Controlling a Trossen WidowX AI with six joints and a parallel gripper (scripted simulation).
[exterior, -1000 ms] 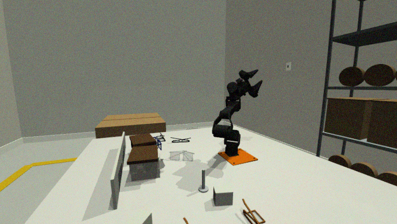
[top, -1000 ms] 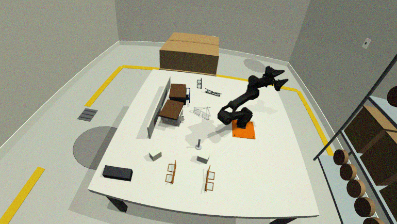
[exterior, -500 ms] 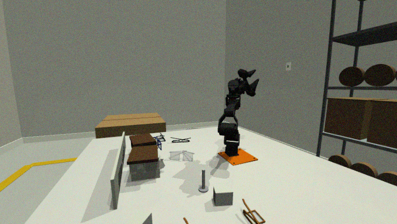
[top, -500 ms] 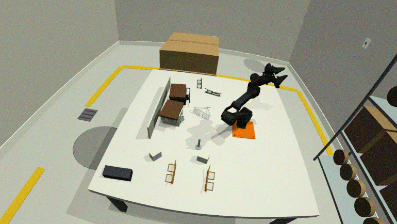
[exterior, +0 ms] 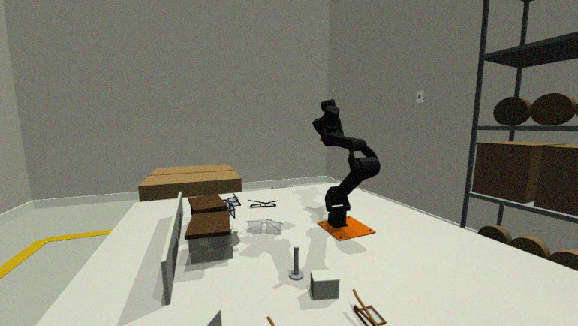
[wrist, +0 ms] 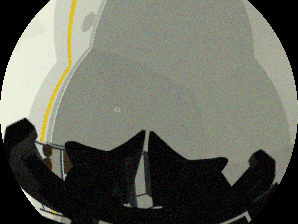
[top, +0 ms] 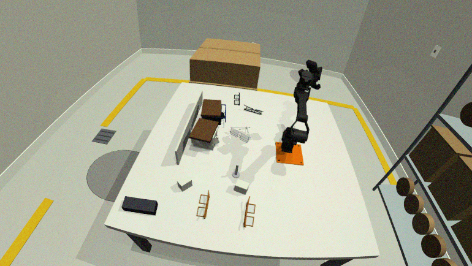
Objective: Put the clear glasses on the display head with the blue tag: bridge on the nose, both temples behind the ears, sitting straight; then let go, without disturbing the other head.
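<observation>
Right now the short grey post is 500 mm to the left of my gripper tip, 450 mm below it and 360 mm ahead of it. From my gripper tip the other things lie so: dark box (830 mm to the left, 750 mm ahead, 450 mm below); then upright panel (700 mm ahead, 420 mm below, 230 mm to the left).
</observation>
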